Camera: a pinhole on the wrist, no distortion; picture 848 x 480 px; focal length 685.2 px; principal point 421.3 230.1 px. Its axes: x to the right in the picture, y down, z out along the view. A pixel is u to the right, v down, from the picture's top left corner.
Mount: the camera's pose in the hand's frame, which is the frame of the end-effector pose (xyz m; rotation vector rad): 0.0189 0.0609 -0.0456 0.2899 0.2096 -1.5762
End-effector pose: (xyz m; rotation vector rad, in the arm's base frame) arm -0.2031 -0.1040 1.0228 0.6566 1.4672 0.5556
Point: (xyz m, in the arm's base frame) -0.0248 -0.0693 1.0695
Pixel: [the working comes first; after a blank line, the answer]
In the camera's frame: -0.0743 -0.0107 0.2089

177.5 194.9
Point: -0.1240 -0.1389 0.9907
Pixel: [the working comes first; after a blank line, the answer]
In the camera's frame: 0.0594 -0.0085 0.1539

685.7 192.3
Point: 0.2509 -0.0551 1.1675
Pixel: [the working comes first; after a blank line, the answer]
In the camera's frame: -0.2477 -0.0497 0.4418

37.2 153.1
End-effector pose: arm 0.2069 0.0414 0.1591 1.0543 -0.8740 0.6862
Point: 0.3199 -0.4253 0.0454
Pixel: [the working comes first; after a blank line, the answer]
In the camera's frame: 0.2188 -0.0640 0.5220

708.5 146.1
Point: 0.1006 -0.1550 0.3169
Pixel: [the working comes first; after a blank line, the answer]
In the camera's frame: -0.1187 0.0645 0.2682

118.0 394.8
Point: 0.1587 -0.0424 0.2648
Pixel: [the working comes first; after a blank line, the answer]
In the camera's frame: -0.0473 0.0506 0.1522

208.4 458.0
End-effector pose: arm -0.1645 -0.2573 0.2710 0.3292 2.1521 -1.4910
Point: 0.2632 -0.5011 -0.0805
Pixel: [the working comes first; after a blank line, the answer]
In the camera's frame: -0.4607 -0.1631 0.3623

outside the picture
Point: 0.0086 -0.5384 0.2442
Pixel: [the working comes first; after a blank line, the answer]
In the camera's frame: -0.0499 -0.1098 0.3665

328.0 24.8
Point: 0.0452 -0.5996 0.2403
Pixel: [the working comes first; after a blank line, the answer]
In the camera's frame: -0.0681 -0.1305 0.4323

313.4 23.3
